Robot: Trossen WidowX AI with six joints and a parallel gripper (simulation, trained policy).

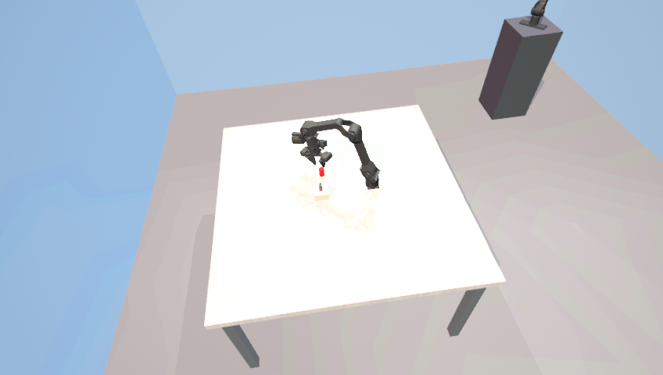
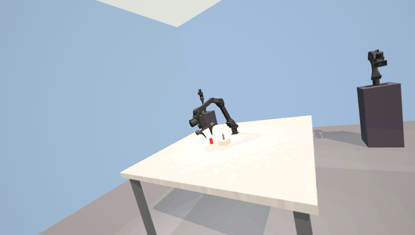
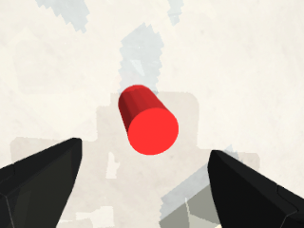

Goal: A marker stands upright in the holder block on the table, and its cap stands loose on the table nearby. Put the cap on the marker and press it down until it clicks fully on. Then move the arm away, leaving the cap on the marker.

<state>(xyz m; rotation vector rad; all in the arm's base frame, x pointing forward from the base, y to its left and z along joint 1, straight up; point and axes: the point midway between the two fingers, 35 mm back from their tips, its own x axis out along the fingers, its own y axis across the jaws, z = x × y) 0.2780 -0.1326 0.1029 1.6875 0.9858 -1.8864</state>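
My gripper tip is 10 mm past the red cap, 10 mm to the right of it and 40 mm above it. From my gripper tip the other things lie so: holder block (10 mm ahead, 150 mm to the left, 50 mm below).
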